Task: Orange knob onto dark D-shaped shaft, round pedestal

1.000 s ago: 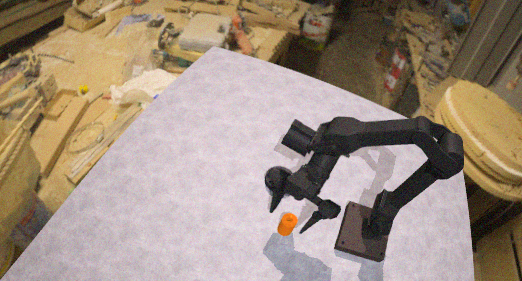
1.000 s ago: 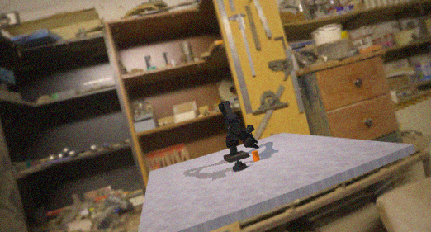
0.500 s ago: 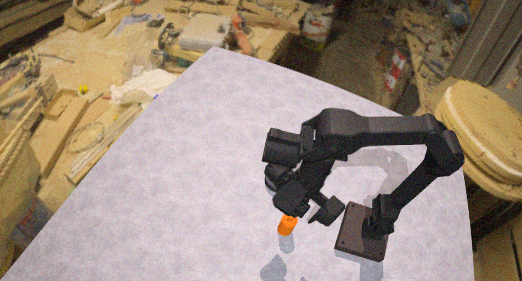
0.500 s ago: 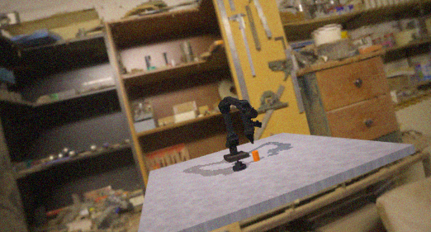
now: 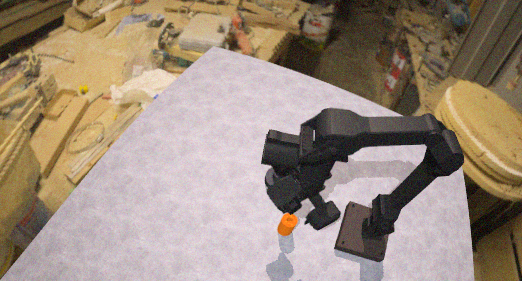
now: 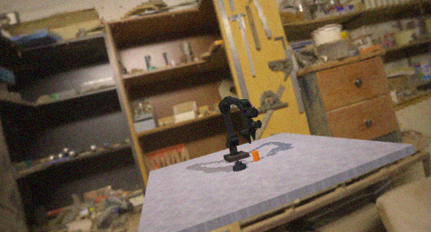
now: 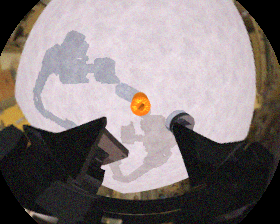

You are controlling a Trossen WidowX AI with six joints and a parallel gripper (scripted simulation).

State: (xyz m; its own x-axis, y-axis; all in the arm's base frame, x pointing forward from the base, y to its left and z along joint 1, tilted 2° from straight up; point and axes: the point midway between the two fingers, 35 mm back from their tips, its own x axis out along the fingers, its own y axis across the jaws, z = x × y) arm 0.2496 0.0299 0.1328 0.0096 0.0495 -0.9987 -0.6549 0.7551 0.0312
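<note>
The orange knob lies 90 mm below my gripper tip. From my gripper tip the other things lie so: round dark pedestal 50 mm ahead, 160 mm to the right, 90 mm below.
</note>
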